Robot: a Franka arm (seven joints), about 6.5 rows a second.
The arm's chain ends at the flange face. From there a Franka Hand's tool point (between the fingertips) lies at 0.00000 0.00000 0.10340 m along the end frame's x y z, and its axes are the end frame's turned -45 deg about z.
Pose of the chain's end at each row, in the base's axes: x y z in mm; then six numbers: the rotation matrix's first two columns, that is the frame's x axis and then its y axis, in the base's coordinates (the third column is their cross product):
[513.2 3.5 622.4 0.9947 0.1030 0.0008 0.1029 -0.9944 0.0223]
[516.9 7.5 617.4 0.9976 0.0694 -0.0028 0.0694 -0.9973 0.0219]
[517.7 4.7 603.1 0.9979 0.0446 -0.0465 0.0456 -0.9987 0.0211]
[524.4 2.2 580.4 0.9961 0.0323 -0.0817 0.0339 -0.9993 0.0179]
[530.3 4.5 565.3 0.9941 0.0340 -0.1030 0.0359 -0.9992 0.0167]
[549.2 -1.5 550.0 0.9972 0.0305 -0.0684 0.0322 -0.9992 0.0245]
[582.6 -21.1 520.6 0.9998 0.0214 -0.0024 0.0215 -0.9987 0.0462]
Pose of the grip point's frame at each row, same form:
[513.5 1.2 519.0 0.6306 0.7760 -0.0152 0.7761 -0.6303 0.0163]
[516.8 5.2 514.0 0.6563 0.7543 -0.0175 0.7545 -0.6561 0.0135]
[513.0 2.3 499.8 0.6734 0.7377 -0.0478 0.7379 -0.6747 -0.0180]
[516.0 0.1 477.4 0.6804 0.7295 -0.0704 0.7283 -0.6838 -0.0451]
[519.7 2.4 462.5 0.6775 0.7306 -0.0846 0.7283 -0.6825 -0.0610]
[542.2 -4.3 446.9 0.6824 0.7281 -0.0657 0.7279 -0.6850 -0.0310]
[582.5 -25.9 417.3 0.6918 0.7213 -0.0344 0.7222 -0.6911 0.0310]

